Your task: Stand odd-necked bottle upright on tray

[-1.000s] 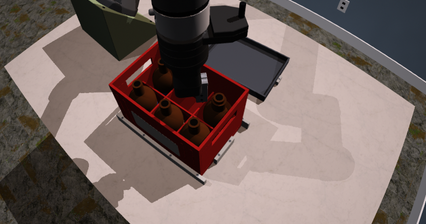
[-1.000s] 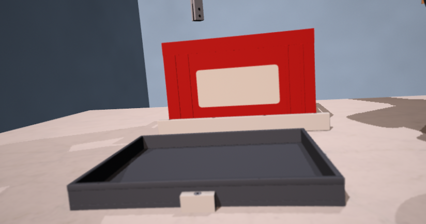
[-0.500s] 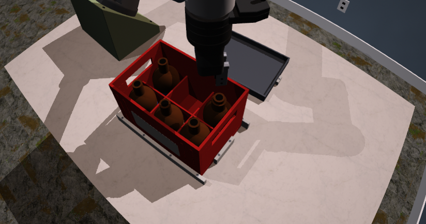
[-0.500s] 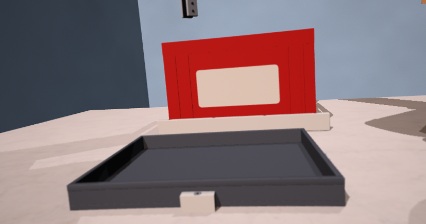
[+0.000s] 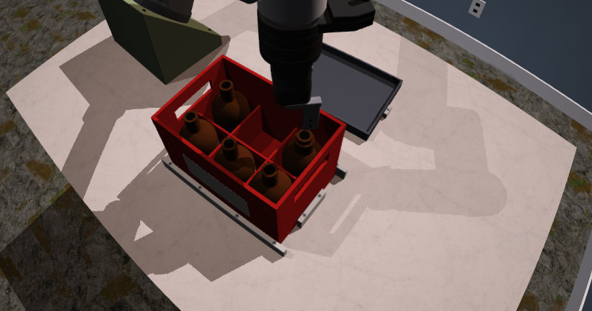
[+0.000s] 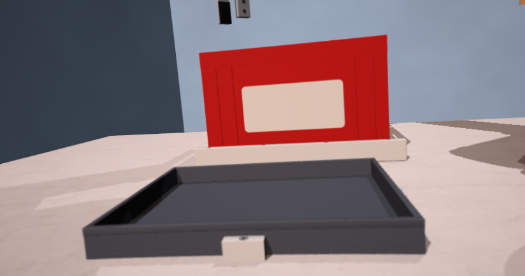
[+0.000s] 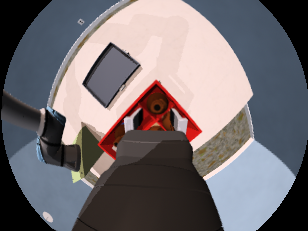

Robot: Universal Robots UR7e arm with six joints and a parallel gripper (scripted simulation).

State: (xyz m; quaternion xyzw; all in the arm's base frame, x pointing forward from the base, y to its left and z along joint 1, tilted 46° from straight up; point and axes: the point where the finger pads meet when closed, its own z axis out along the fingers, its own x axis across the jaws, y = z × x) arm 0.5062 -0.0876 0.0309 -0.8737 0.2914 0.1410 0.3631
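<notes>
Now: the bottle 15 cm below my hand. Round my hand: dark grey tray (24 cm to the left, 23 cm below, 10 cm behind); red crate (16 cm below, 8 cm behind, 5 cm to the right).
</notes>
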